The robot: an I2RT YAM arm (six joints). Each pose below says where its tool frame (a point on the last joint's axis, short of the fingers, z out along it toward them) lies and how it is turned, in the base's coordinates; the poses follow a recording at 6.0 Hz.
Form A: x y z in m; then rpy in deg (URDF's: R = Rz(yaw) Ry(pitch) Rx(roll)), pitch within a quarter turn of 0, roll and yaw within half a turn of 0.
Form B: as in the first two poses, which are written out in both.
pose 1, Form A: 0.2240 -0.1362 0.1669 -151.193 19.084 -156.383
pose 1, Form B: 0.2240 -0.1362 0.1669 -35.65 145.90 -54.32
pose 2, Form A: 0.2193 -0.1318 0.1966 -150.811 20.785 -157.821
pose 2, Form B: 0.2193 -0.1318 0.1966 -35.40 144.71 -52.11
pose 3, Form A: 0.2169 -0.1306 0.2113 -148.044 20.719 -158.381
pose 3, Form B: 0.2169 -0.1306 0.2113 -38.82 142.52 -54.45
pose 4, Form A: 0.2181 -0.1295 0.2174 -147.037 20.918 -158.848
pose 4, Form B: 0.2181 -0.1295 0.2174 -40.01 141.60 -54.91
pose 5, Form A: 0.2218 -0.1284 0.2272 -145.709 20.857 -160.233
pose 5, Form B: 0.2218 -0.1284 0.2272 -42.66 140.54 -55.93
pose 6, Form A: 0.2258 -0.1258 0.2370 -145.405 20.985 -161.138
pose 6, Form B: 0.2258 -0.1258 0.2370 -43.70 140.23 -55.96
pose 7, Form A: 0.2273 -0.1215 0.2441 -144.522 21.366 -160.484
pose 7, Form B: 0.2273 -0.1215 0.2441 -43.41 139.32 -56.02
